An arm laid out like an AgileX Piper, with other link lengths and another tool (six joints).
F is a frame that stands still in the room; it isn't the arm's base.
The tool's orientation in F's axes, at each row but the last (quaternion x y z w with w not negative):
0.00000 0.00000 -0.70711 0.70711
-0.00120 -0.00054 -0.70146 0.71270
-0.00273 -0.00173 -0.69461 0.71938
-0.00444 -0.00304 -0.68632 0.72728
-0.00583 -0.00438 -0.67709 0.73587
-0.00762 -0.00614 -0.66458 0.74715
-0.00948 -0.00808 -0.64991 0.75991
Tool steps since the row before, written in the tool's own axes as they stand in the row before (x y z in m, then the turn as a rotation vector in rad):
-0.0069 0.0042 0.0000 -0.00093 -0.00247 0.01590
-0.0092 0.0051 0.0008 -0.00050 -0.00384 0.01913
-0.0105 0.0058 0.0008 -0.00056 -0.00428 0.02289
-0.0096 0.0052 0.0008 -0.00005 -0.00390 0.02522
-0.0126 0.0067 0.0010 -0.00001 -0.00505 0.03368
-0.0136 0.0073 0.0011 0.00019 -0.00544 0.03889
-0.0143 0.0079 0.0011 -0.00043 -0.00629 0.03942
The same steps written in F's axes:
0.0042 0.0069 0.0000 -0.00247 0.00093 0.01590
0.0050 0.0093 0.0008 -0.00383 0.00049 0.01913
0.0054 0.0107 0.0007 -0.00427 0.00055 0.02289
0.0046 0.0099 0.0007 -0.00385 0.00009 0.02523
0.0056 0.0131 0.0008 -0.00498 0.00008 0.03369
0.0057 0.0144 0.0008 -0.00534 -0.00006 0.03890
0.0056 0.0154 0.0007 -0.00628 0.00043 0.03942

